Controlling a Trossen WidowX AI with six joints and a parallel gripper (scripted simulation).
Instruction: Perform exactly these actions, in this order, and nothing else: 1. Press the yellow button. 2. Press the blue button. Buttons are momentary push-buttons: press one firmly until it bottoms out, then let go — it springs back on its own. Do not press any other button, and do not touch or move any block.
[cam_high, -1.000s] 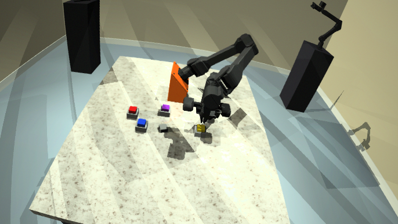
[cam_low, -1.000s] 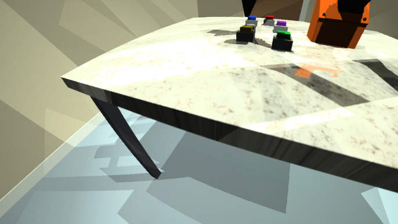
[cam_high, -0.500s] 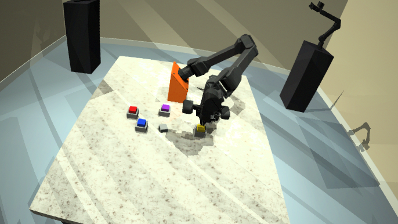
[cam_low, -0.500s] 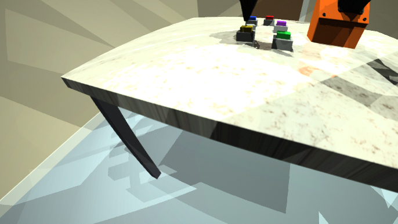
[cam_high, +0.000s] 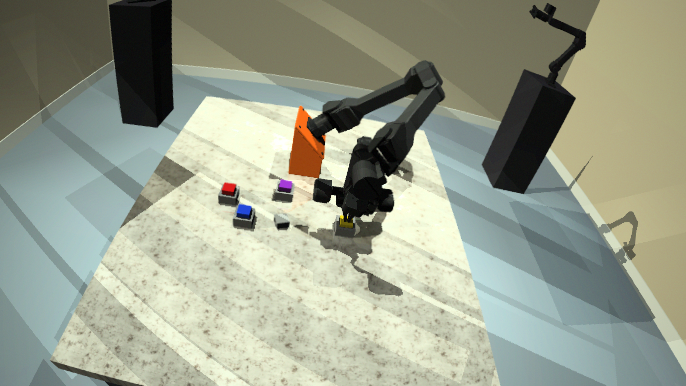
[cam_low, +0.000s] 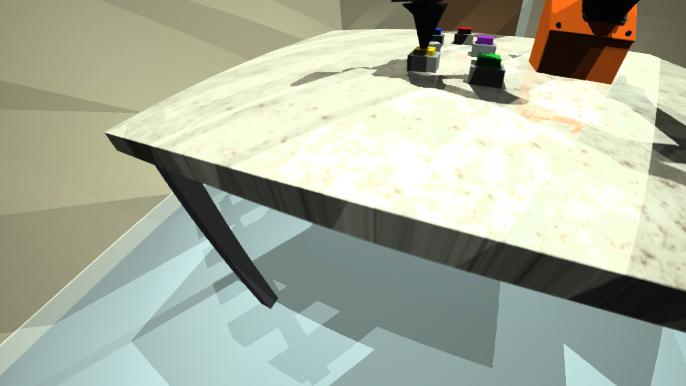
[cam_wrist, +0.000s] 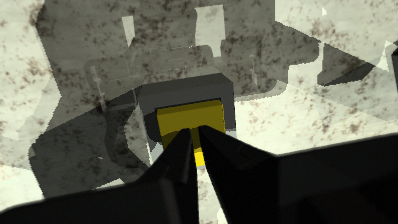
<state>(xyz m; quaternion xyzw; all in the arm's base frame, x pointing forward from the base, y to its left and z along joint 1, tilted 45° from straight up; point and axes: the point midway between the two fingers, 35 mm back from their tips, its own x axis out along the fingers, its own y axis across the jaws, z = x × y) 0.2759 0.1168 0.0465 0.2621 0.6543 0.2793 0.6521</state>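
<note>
The yellow button is 10 mm below my gripper tip. The rest, counted from my gripper tip: small grey block: 160 mm to the right, 20 mm below, 10 mm ahead; then purple button: 160 mm to the right, 100 mm behind; then green button: 100 mm behind, 40 mm to the left.
</note>
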